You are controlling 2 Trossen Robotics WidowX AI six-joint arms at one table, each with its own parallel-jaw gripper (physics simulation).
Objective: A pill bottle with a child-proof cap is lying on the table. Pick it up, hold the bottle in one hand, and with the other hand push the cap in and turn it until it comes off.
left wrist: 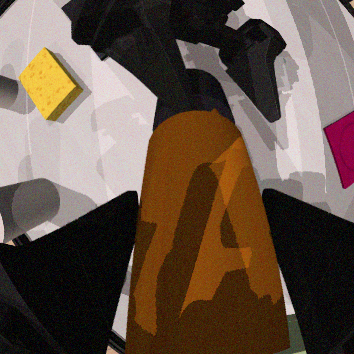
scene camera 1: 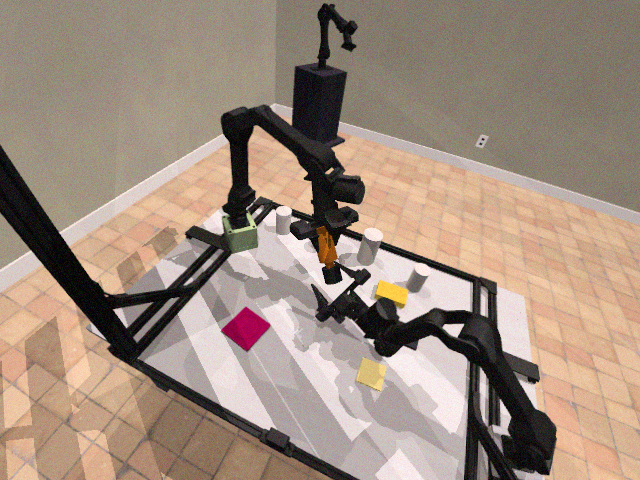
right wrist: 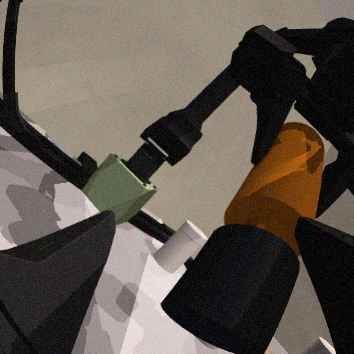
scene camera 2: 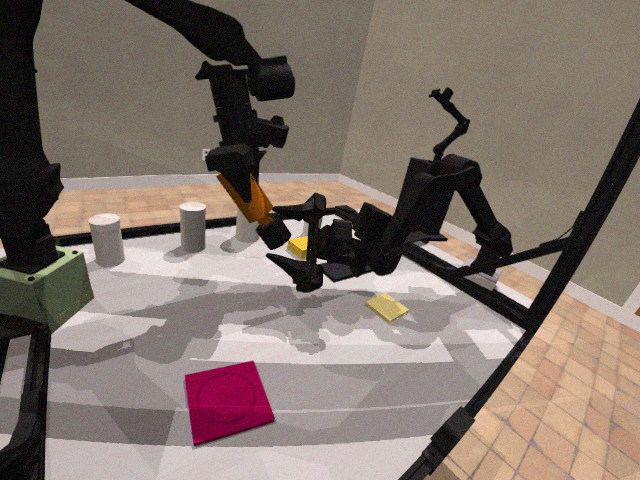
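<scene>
The orange pill bottle (scene camera 1: pixel 326 249) (scene camera 2: pixel 252 200) (left wrist: pixel 200 225) (right wrist: pixel 285 185) is tilted above the table, its dark cap (scene camera 1: pixel 331 275) (scene camera 2: pixel 273 234) (left wrist: pixel 212 95) (right wrist: pixel 232 290) pointing down. A narrow orange neck shows between body and cap in scene camera 2. My left gripper (left wrist: pixel 200 199) is shut on the bottle's body. My right gripper (scene camera 1: pixel 327 276) (scene camera 2: pixel 270 232) (right wrist: pixel 210 225) is open, its fingertips on either side of the cap. In the right wrist view the cap lies nearer the finger at the picture's right. Whether that finger touches it, I cannot tell.
A yellow sponge (scene camera 1: pixel 391 293) (scene camera 2: pixel 298 246) (left wrist: pixel 47 82) and several white cylinders (scene camera 1: pixel 370 246) (scene camera 2: pixel 192 227) stand behind. A magenta square (scene camera 1: pixel 246 328) (scene camera 2: pixel 227 403) and a pale yellow pad (scene camera 1: pixel 371 374) (scene camera 2: pixel 387 306) lie in front. A green box (scene camera 1: pixel 241 238) (scene camera 2: pixel 56 294) (right wrist: pixel 120 187) is at the left arm's base.
</scene>
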